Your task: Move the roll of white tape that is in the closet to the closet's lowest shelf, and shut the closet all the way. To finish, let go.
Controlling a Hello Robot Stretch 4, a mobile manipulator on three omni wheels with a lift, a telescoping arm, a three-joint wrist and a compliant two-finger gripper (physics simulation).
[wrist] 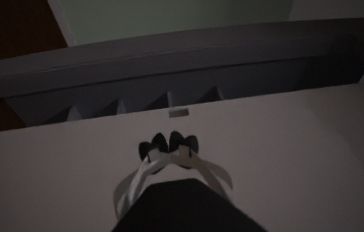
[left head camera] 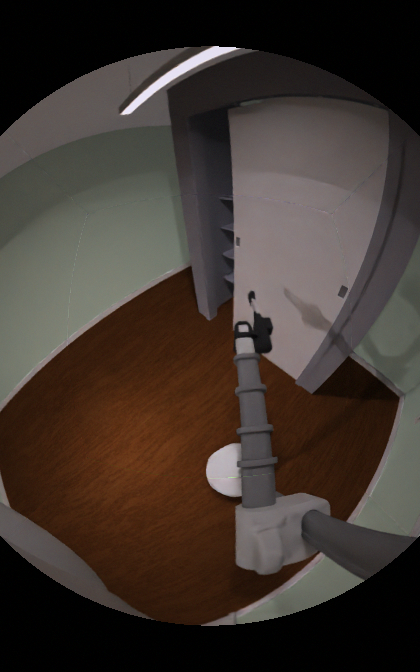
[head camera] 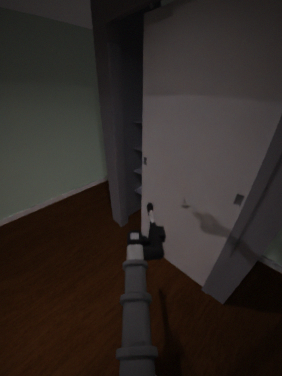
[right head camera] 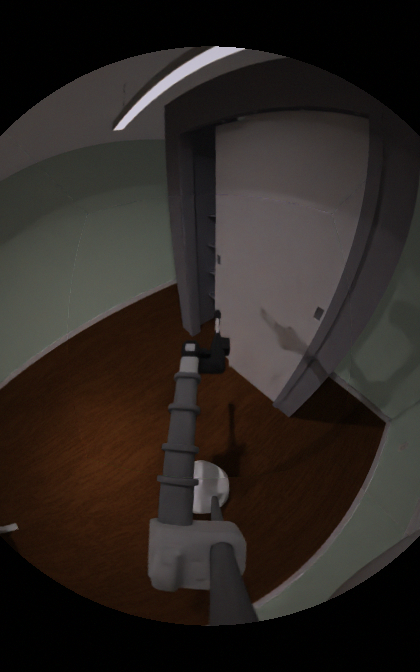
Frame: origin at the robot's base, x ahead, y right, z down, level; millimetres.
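Where they show: gripper, fingertip midpoint: (wrist: 168,144) (head camera: 149,205).
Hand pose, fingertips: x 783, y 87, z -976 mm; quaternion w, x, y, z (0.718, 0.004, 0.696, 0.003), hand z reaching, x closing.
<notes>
Each offset is from my fingertips to the top centre of the thing. "*": to the spot under its first point.
The closet's pale sliding door (head camera: 200,120) (left head camera: 300,225) (right head camera: 280,235) (wrist: 280,160) covers most of the opening. A narrow gap stays open at its left, and the ends of several shelves (left head camera: 228,253) show in it. The door's left recessed pull {* dx +614, dy +20, dz -36 mm} (head camera: 145,160) (left head camera: 238,241) (right head camera: 218,259) (wrist: 179,112) is near the door's edge. My gripper (wrist: 168,144) (head camera: 150,207) (left head camera: 251,297) (right head camera: 217,316) is shut and empty in front of the door face, just below the pull in the wrist view. The roll of white tape does not show; the door hides most of the closet's inside.
The closet's grey left post {* dx +811, dy -257, dz -121 mm} (head camera: 116,145) (left head camera: 202,250) (right head camera: 186,250) stands beside the gap. The right post (head camera: 237,250) (left head camera: 345,320) borders the door's other side. A green wall (head camera: 45,110) is at the left. A round white base (left head camera: 225,470) (right head camera: 212,487) is on the wood floor under the arm.
</notes>
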